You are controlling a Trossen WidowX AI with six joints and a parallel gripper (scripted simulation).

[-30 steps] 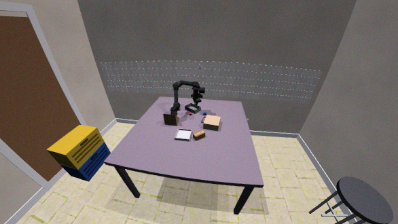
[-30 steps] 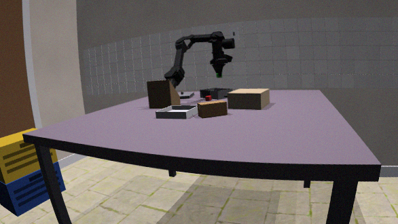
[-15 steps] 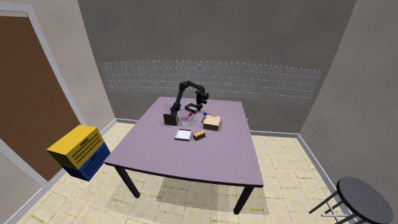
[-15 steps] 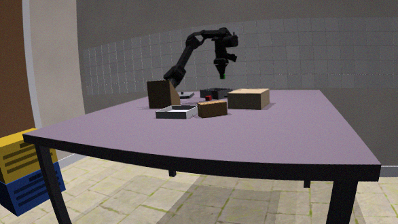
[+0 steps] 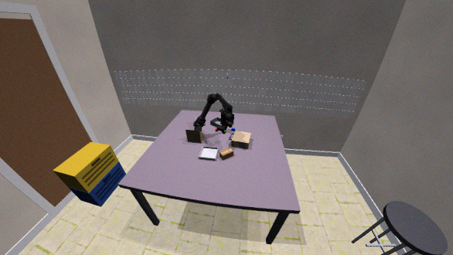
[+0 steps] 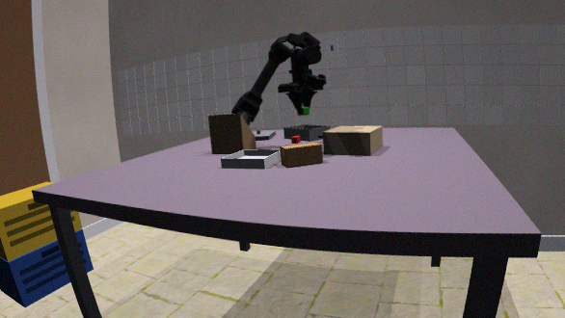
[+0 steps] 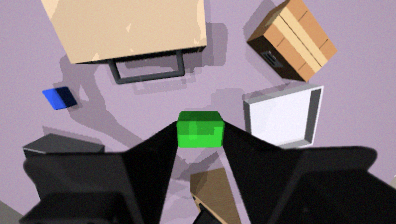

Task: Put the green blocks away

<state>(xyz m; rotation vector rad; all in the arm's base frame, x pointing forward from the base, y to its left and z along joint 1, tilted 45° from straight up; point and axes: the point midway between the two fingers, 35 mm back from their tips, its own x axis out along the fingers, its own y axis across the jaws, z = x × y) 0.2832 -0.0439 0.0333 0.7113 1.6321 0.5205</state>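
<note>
My hand is 40 cm past the flat lid, 35 cm to the right of it and 15 cm above it. Round my hand: small brown box (6 cm ahead, 16 cm to the right, 14 cm below); red block (14 cm behind, 21 cm to the left, 16 cm below); tray (10 cm behind, 18 cm to the right, 16 cm below).
</note>
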